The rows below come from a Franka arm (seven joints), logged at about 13 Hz.
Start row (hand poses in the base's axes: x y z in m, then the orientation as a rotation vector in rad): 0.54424, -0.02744, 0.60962, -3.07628, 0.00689, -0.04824
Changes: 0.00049, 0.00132, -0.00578, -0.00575, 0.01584, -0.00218; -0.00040, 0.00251, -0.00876, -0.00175, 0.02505, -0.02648; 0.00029, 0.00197, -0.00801, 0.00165, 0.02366, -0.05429; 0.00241, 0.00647, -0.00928, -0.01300, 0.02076, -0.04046; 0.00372, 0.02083, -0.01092, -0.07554, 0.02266, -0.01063; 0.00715, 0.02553, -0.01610, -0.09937, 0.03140, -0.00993; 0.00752, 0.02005, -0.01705, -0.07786, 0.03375, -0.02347; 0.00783, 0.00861, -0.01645, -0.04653, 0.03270, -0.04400; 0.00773, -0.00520, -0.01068, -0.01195, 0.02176, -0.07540; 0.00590, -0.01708, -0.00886, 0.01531, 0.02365, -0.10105; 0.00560, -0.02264, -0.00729, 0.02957, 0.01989, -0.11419
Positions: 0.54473, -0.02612, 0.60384, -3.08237, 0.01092, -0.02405; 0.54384, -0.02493, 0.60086, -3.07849, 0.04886, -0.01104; 0.54453, -0.02547, 0.60161, -3.07455, 0.09158, -0.01453; 0.54665, -0.02097, 0.60034, -3.08951, 0.07014, -0.01844; 0.54796, -0.00661, 0.59870, 3.13065, -0.02293, 0.01439; 0.55139, -0.00191, 0.59352, 3.10686, -0.02152, 0.00074; 0.55176, -0.00739, 0.59257, 3.12791, -0.04347, -0.00230; 0.55207, -0.01883, 0.59317, -3.12304, 0.07618, -0.00028; 0.55197, -0.03264, 0.59894, -3.08734, 0.12414, -0.01862; 0.55014, -0.04452, 0.60076, -3.05870, 0.16311, -0.01674; 0.54984, -0.05008, 0.60233, -3.04350, 0.18257, -0.02298
